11 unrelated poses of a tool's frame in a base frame.
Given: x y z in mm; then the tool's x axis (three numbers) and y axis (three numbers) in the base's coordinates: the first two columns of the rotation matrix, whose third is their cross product.
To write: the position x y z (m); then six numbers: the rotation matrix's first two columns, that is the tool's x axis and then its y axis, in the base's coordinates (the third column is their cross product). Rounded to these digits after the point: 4 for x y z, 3 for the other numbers.
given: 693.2, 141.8, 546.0, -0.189, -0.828, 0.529, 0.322, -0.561, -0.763
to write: 0.6932, 0.1418, 0.5460, -0.189, -0.828, 0.529, 0.322, -0.561, -0.763
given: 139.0, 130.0, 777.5, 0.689, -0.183, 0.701, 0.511, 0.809, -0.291
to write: 0.1390, 0.1300, 0.7775, 0.689, -0.183, 0.701, 0.511, 0.809, -0.291
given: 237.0, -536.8, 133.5, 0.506, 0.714, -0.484, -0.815, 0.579, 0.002
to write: 0.2370, -0.5368, 0.1335, 0.506, 0.714, -0.484, -0.815, 0.579, 0.002
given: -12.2, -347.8, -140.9, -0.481, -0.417, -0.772, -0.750, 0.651, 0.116
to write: -0.0122, -0.3478, -0.1409, -0.481, -0.417, -0.772, -0.750, 0.651, 0.116
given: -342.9, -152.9, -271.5, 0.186, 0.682, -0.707, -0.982, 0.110, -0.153
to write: -0.3429, -0.1529, -0.2715, 0.186, 0.682, -0.707, -0.982, 0.110, -0.153
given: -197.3, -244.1, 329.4, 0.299, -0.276, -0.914, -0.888, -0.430, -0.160
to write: -0.1973, -0.2441, 0.3294, 0.299, -0.276, -0.914, -0.888, -0.430, -0.160
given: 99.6, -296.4, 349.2, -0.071, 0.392, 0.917, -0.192, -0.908, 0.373
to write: 0.0996, -0.2964, 0.3492, -0.071, 0.392, 0.917, -0.192, -0.908, 0.373
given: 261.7, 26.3, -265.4, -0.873, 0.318, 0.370, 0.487, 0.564, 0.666
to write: 0.2617, 0.0263, -0.2654, -0.873, 0.318, 0.370, 0.487, 0.564, 0.666
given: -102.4, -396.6, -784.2, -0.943, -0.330, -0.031, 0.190, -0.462, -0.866
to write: -0.1024, -0.3966, -0.7842, -0.943, -0.330, -0.031, 0.190, -0.462, -0.866
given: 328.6, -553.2, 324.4, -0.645, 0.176, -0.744, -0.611, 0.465, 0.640
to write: 0.3286, -0.5532, 0.3244, -0.645, 0.176, -0.744, -0.611, 0.465, 0.640
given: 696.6, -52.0, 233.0, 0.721, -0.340, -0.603, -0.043, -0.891, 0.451
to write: 0.6966, -0.0520, 0.2330, 0.721, -0.340, -0.603, -0.043, -0.891, 0.451
